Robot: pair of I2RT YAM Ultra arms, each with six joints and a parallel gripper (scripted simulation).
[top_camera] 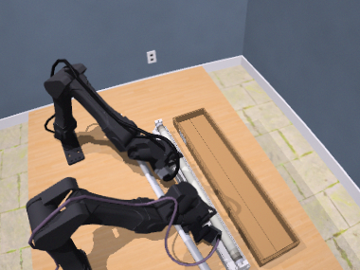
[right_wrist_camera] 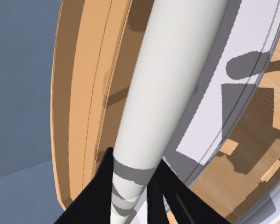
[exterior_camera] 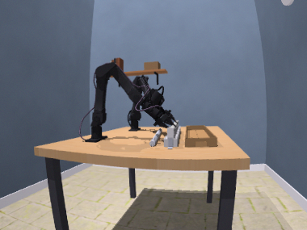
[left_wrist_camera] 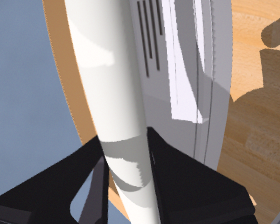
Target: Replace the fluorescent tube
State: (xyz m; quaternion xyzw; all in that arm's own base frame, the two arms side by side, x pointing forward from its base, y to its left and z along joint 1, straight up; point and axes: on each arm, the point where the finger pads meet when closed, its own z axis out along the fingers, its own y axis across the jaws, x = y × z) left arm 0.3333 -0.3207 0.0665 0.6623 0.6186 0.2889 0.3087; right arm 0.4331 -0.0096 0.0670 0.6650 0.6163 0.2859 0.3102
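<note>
The old fluorescent tube is 2 cm ahead of my left hand and 12 cm to the right of it. From my left hand the other things lie so: light fixture (2 cm ahead, 12 cm to the right, 1 cm below); then LED tube (8 cm behind, 14 cm to the right, 5 cm below); then brown carton (15 cm ahead, 9 cm to the right, 5 cm below).
Now: the old fluorescent tube 20 mm behind my right hand and 120 mm to the left of it. Also, from my right hand: light fixture 20 mm behind, 120 mm to the left, 10 mm below; then LED tube 120 mm behind, 100 mm to the left, 50 mm below; then lampholder 20 mm ahead, 180 mm to the right.
</note>
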